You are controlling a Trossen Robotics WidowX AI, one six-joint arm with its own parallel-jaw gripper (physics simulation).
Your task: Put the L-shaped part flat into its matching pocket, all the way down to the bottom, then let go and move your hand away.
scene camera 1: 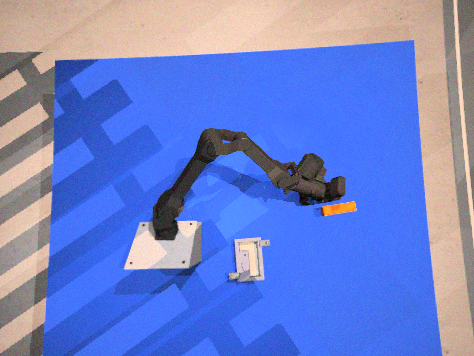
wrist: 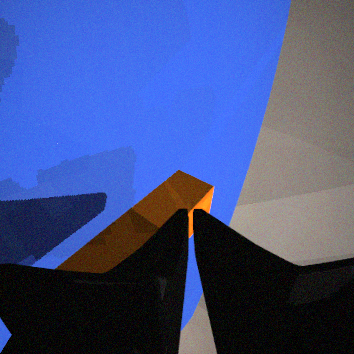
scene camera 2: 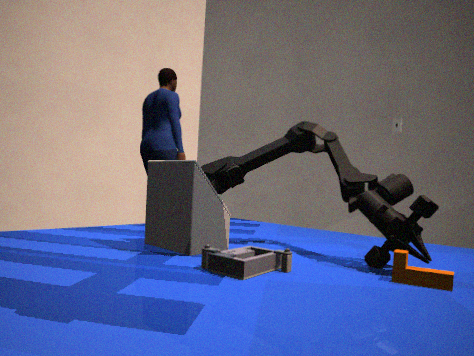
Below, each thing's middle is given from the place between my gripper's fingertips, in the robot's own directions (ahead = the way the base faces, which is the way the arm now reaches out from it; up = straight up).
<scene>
I see the orange L-shaped part [scene camera 2: 402,273] 30 mm to the right of my hand and 10 mm below it.
</scene>
